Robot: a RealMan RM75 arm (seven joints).
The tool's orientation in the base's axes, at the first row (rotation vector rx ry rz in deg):
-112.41 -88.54 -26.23
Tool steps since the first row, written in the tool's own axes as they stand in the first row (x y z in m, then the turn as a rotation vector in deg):
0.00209 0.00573 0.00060 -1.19 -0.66 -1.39
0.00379 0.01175 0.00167 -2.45 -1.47 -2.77
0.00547 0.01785 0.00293 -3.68 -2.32 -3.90
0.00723 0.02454 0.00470 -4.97 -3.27 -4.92
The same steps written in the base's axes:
0.00600 0.00111 -0.00057 -0.82 -1.69 0.51
0.01213 0.00219 -0.00180 -1.81 -3.40 1.00
0.01832 0.00336 -0.00321 -2.85 -4.92 1.33
0.02505 0.00482 -0.00510 -4.01 -6.41 1.56

